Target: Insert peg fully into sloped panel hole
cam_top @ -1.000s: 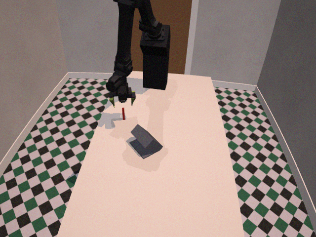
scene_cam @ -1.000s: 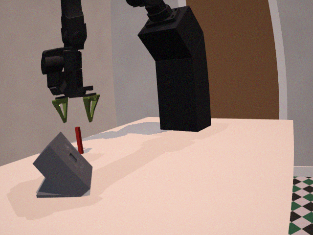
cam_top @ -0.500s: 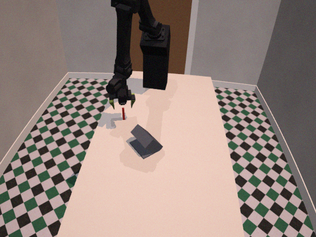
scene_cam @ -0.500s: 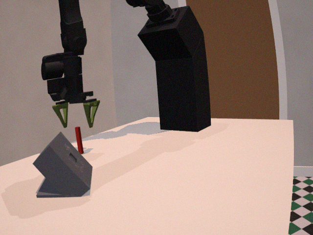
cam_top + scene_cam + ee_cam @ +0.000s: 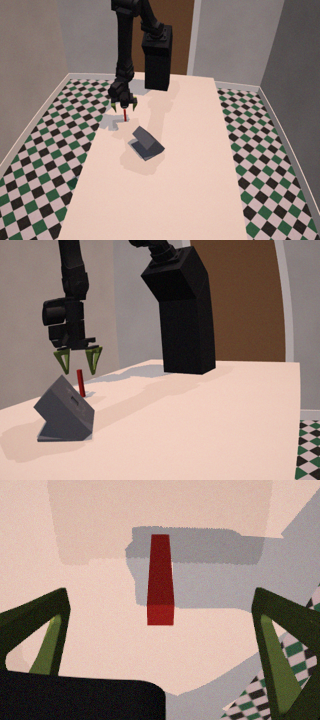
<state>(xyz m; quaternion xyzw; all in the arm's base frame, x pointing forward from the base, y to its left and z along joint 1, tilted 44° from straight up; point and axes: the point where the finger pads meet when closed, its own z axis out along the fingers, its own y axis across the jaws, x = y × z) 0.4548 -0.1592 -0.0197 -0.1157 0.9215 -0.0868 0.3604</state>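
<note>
The red peg lies 30 mm below my hand.
</note>
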